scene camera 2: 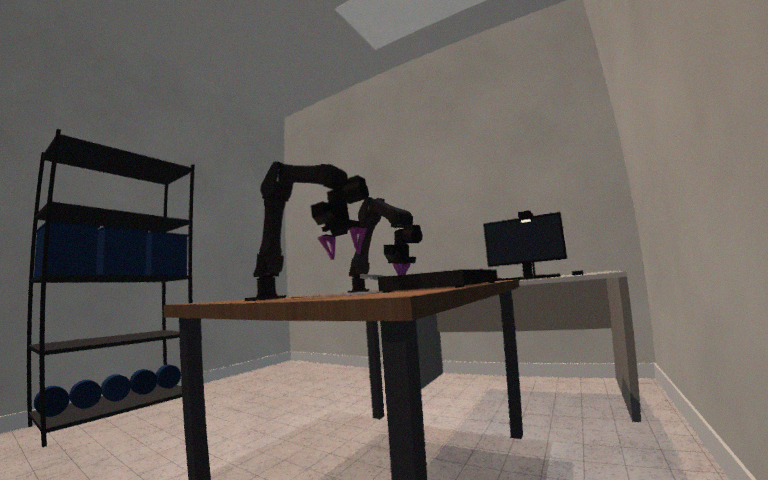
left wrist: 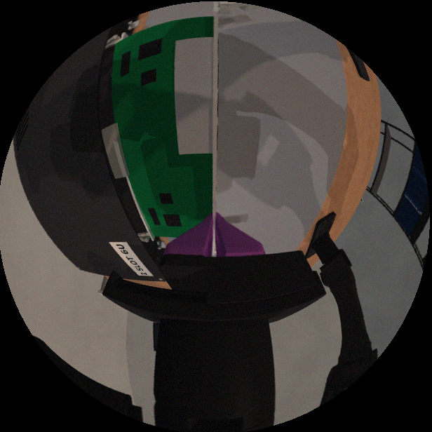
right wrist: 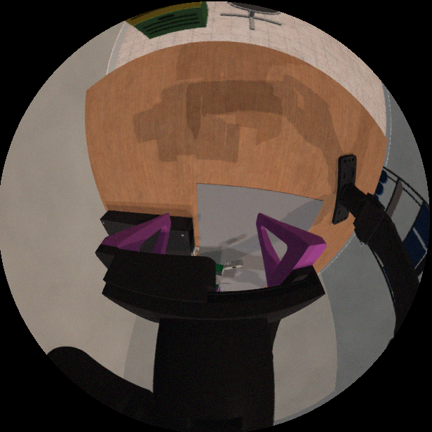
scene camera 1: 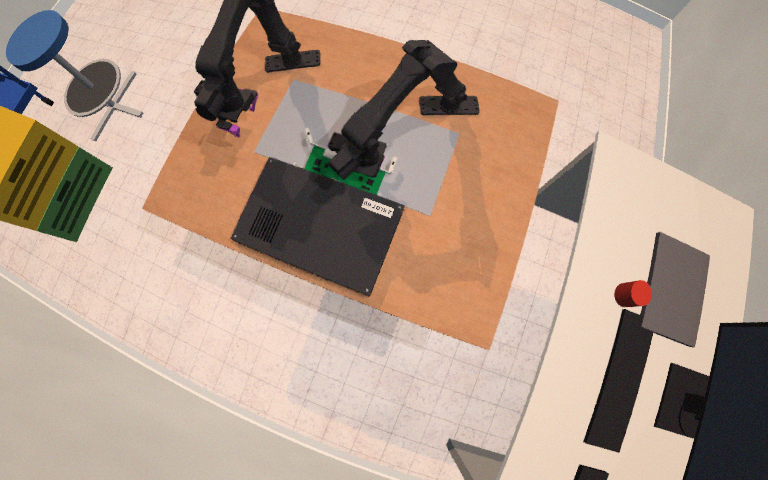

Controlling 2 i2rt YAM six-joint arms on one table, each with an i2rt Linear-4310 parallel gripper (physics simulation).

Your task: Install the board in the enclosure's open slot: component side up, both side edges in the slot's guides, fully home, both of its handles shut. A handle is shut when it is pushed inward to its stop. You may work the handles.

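Frame: origin at the left arm's base, x left, y back, z up, level; centimetres.
Where they show: left gripper, between the fingertips: (scene camera 1: 374,167); right gripper, between the fingertips: (scene camera 2: 345,256) (scene camera 1: 245,123); left arm's base, origin of its link: (scene camera 2: 359,291) (scene camera 1: 449,106); right arm's base, origin of its link: (scene camera 2: 266,299) (scene camera 1: 292,61).
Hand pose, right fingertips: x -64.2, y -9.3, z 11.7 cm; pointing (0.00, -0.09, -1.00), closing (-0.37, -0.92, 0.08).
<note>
Things, the pixels of their top centre, and the offset from my right fingertips.
- black enclosure, centre of its top: (scene camera 1: 316,219) (scene camera 2: 442,273) dx +20.9, dy -29.4, dz -6.6 cm
- white slot label, centre of its top: (scene camera 1: 377,207) dx +38.4, dy -26.9, dz -6.7 cm
The green board (scene camera 1: 343,168) lies component side up, part way into the black enclosure (scene camera 1: 316,227), at the slot beside the white slot label (scene camera 1: 380,208). Its rear part sticks out onto the grey mat (scene camera 1: 353,139). Its two white handles (scene camera 1: 307,136) (scene camera 1: 392,164) stand out at the rear corners. My left gripper (scene camera 1: 353,160) is over the board's rear edge. In the left wrist view the purple fingers (left wrist: 213,238) are shut on the thin rear plate of the board (left wrist: 160,132). My right gripper (scene camera 1: 242,114) is open and empty, raised over the bare table to the left; it also shows in the right wrist view (right wrist: 217,241).
The arm bases (scene camera 1: 293,59) (scene camera 1: 449,105) stand at the table's back edge. A desk with a red cylinder (scene camera 1: 633,293) is at the right. A chair base (scene camera 1: 92,88) and a green crate (scene camera 1: 79,190) are on the floor at the left.
</note>
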